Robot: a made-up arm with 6 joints.
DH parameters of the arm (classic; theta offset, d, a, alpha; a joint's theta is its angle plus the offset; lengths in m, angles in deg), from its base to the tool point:
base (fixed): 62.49 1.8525 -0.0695 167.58
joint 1: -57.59 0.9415 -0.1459 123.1
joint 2: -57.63 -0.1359 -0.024 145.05
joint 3: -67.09 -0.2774 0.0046 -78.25
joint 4: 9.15 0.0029 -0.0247 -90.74
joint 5: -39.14 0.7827 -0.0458 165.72
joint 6: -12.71 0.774 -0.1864 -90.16
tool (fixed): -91.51 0.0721 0 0
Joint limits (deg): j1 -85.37..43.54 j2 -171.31..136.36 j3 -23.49..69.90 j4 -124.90..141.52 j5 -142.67..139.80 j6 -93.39..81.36
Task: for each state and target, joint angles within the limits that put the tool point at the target. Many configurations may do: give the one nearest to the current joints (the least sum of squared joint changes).
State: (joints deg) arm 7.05 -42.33 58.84 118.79 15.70 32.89
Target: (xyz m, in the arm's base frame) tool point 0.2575 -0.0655 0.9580
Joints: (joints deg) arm 0.27 -21.30 55.51 121.58 8.03 69.60
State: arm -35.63 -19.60 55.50 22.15 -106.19 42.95
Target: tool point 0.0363 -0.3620 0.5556
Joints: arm -29.10 7.15 44.45 21.15 -96.32 13.58
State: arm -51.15 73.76 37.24 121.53 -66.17 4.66
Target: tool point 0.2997 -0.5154 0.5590
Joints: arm -11.70 56.39 47.36 122.21 -100.62 2.49
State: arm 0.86 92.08 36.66 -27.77 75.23 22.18
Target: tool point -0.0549 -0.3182 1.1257
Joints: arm -3.94 93.97 36.63 -35.49 65.04 26.63
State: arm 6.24 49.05 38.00 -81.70 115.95 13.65
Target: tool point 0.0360 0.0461 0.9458
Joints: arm 31.94 48.99 0.12 -80.37 75.52 3.58
